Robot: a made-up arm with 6 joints. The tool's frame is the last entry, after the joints. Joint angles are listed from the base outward. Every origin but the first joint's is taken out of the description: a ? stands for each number. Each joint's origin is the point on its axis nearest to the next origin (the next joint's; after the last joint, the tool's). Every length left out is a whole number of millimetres.
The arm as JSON. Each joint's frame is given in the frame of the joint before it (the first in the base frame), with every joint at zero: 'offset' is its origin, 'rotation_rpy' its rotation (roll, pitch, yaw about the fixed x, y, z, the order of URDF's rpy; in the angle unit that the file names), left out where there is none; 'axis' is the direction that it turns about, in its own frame. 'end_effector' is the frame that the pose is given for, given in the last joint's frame.
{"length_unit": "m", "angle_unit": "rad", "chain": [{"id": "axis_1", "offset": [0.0, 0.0, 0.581], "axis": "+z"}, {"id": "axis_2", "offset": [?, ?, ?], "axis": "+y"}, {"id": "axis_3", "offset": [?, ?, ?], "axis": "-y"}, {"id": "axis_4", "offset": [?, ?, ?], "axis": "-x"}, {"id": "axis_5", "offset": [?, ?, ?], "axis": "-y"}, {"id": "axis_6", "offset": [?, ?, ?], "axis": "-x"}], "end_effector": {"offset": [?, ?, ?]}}
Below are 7 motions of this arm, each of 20 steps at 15 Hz.
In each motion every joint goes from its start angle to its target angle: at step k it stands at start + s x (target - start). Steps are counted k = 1, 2, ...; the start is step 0. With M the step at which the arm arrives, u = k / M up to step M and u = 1 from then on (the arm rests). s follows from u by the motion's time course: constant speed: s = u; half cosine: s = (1 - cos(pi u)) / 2; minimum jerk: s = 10 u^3 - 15 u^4 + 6 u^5.
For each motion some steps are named. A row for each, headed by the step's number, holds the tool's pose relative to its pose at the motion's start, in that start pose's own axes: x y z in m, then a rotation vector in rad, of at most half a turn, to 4 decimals.
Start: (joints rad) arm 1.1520 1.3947 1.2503 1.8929 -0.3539 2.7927
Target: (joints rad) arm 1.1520 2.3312 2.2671 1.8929 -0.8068 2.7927
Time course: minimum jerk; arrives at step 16
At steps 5, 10, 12, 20:
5: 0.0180 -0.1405 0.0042 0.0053 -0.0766 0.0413
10: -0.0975 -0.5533 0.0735 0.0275 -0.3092 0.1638
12: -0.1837 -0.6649 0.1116 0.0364 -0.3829 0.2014
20: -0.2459 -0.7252 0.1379 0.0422 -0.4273 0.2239

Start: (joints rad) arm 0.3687 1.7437 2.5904 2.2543 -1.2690 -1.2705
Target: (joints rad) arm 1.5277 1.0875 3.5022 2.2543 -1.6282 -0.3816
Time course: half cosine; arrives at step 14
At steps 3, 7, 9, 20:
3: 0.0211 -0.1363 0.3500 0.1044 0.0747 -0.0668
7: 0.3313 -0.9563 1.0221 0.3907 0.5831 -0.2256
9: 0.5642 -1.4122 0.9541 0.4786 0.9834 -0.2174
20: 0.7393 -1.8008 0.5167 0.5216 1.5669 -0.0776

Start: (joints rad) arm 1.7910 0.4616 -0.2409 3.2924 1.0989 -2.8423
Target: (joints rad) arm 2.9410 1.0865 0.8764 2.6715 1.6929 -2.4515
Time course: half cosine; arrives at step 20
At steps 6, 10, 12, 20:
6: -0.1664 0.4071 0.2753 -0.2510 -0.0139 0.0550
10: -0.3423 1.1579 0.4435 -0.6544 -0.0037 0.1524
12: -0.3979 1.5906 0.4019 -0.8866 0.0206 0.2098
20: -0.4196 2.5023 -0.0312 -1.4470 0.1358 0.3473

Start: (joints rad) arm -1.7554 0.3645 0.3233 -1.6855 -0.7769 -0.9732
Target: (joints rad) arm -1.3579 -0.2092 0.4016 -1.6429 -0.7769 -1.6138
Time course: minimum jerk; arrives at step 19
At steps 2, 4, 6, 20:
2: 0.0016 -0.0036 -0.0161 0.0018 0.0058 -0.0017
4: 0.0086 -0.0250 -0.1079 0.0121 0.0389 -0.0118
6: 0.0103 -0.0746 -0.2987 0.0354 0.1085 -0.0356
20: -0.4531 -0.4813 -1.4267 0.2462 0.5838 -0.2964

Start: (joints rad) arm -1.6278 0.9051 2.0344 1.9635 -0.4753 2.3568
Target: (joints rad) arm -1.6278 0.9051 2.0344 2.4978 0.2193 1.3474
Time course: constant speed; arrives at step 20
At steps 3, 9, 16, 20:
3: -0.0007 -0.0067 -0.0119 0.0782 0.0929 -0.0575
9: -0.0063 -0.0241 -0.0310 0.2211 0.2291 -0.2235
16: -0.0184 -0.0490 -0.0431 0.3625 0.2823 -0.4749
20: -0.0272 -0.0640 -0.0444 0.4302 0.2538 -0.6288

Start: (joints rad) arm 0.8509 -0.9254 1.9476 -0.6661 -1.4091 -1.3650
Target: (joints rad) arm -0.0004 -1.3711 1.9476 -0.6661 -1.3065 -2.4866
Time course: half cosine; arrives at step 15
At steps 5, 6, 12, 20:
5: 0.0857 0.0478 -0.5493 0.0439 -0.0029 -0.0160
6: 0.1195 0.0300 -0.7637 0.0610 0.0025 -0.0231
12: 0.2481 -0.4641 -1.9446 0.1764 0.0889 -0.1188
20: 0.2474 -0.6070 -2.1170 0.2000 0.1082 -0.1491

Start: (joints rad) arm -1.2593 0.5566 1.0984 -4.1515 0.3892 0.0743
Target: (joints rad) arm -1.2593 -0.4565 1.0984 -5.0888 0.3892 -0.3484
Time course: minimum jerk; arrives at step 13
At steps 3, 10, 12, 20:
3: -0.1041 -0.1806 -0.0957 0.0805 0.0480 -0.0959
10: -1.8276 -1.5165 -0.4048 0.7154 -0.0158 -1.2056
12: -2.0340 -1.5813 -0.3683 0.7523 -0.0788 -1.3128
20: -2.0445 -1.5842 -0.3662 0.7540 -0.0822 -1.3181

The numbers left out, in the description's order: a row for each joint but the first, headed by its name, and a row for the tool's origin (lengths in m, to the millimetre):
axis_2: 0.12 0.0 0.0
axis_3: 0.0 0.0 1.007
axis_4: 1.556 0.0 0.218
axis_5: 0.0 0.0 0.0
axis_6: 0.125 0.0 0.0
tool: 0.0 0.0 0.0

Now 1 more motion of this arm.
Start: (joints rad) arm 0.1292 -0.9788 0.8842 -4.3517 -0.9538 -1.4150
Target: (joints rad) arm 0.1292 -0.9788 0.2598 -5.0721 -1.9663 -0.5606
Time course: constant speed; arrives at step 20
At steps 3, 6, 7, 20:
3: -0.0365 0.0491 -0.1483 -0.1488 0.1624 -0.0902
6: -0.0854 0.0858 -0.2975 -0.3192 0.3366 -0.1683
7: -0.1045 0.0953 -0.3469 -0.3804 0.3969 -0.1915
20: -0.4501 0.0952 -0.9287 -1.3152 1.2630 -0.3670

